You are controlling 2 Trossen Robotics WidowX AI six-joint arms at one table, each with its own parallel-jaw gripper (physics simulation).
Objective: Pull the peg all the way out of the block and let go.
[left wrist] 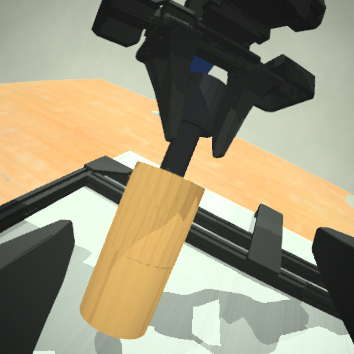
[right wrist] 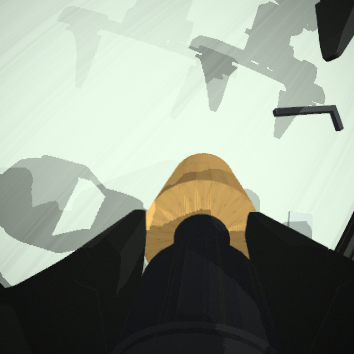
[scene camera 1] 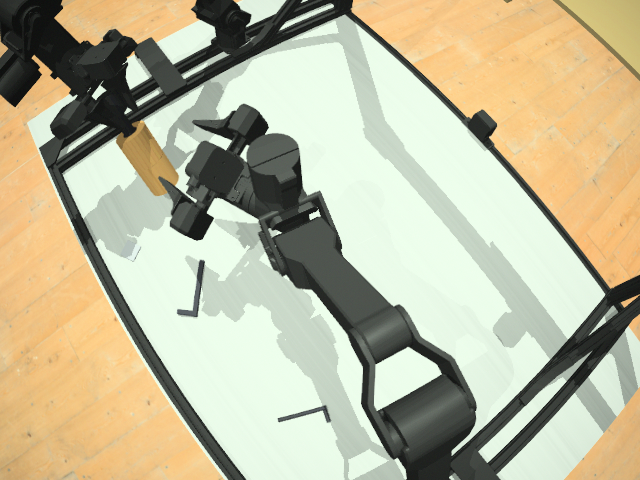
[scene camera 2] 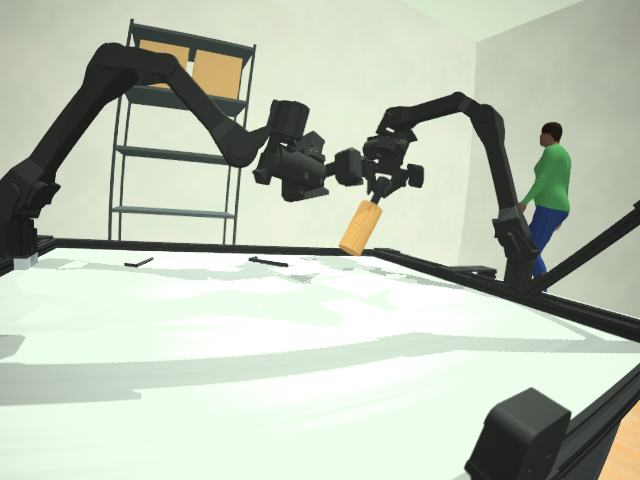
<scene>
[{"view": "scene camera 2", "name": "my left gripper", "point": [345, 187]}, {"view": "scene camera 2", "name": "my right gripper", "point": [375, 195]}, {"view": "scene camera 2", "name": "wooden cylinder block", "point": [367, 215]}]
</scene>
